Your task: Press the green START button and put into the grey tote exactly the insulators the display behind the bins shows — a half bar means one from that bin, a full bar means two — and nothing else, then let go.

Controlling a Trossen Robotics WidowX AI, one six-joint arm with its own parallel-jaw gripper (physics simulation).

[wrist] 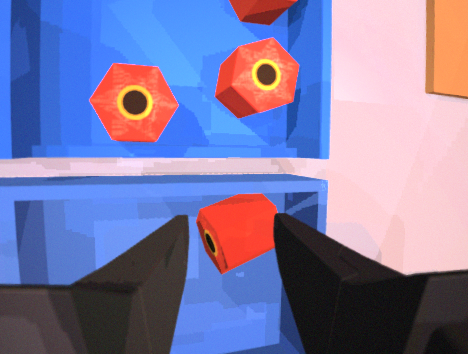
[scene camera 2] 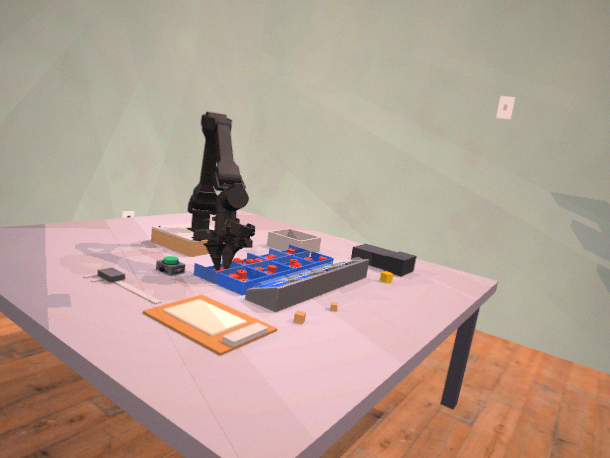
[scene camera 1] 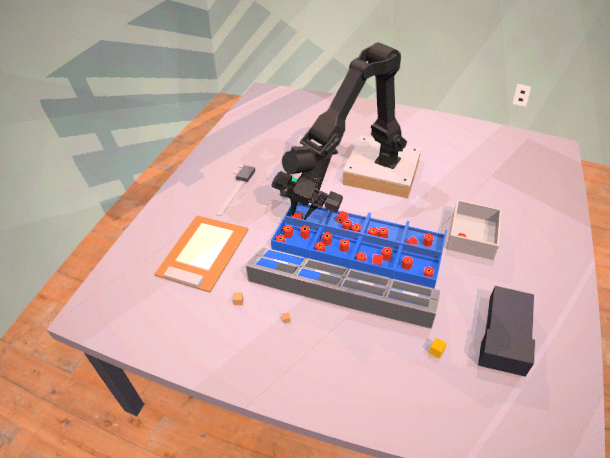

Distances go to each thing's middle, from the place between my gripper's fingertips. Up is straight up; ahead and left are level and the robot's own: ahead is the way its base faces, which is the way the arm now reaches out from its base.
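The black box (scene camera 1: 507, 346) is 610 mm to the left of my hand and 100 mm ahead of it. As for the grey tote (scene camera 1: 481, 224), my hand is 450 mm to the right of it and 190 mm past it. Going by their middles, the grey tote is the nearest to my hand of the things named here.
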